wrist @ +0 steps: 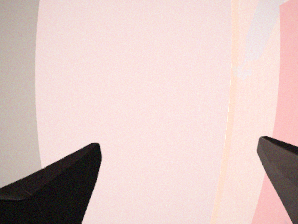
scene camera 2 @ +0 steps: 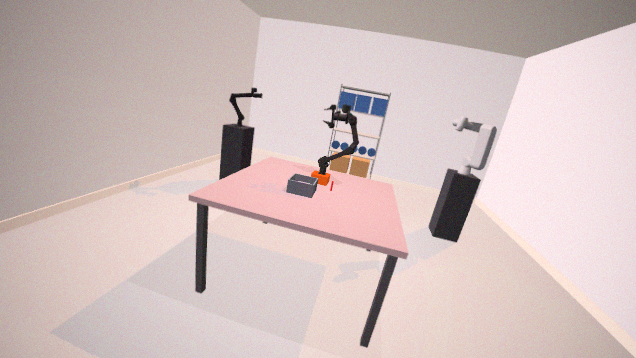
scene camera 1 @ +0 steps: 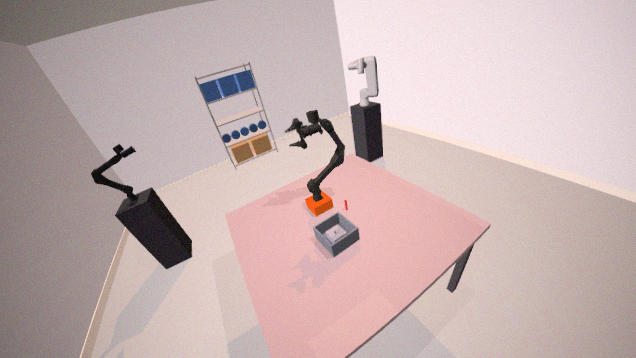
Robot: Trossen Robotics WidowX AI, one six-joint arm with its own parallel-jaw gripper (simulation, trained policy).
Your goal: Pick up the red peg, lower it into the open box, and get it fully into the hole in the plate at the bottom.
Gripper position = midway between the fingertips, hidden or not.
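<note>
You'd see my gripper (wrist: 181,148) here, and there's a grey box (scene camera 1: 352,236) as well. That box is out of frame in the wrist view, though.
</note>
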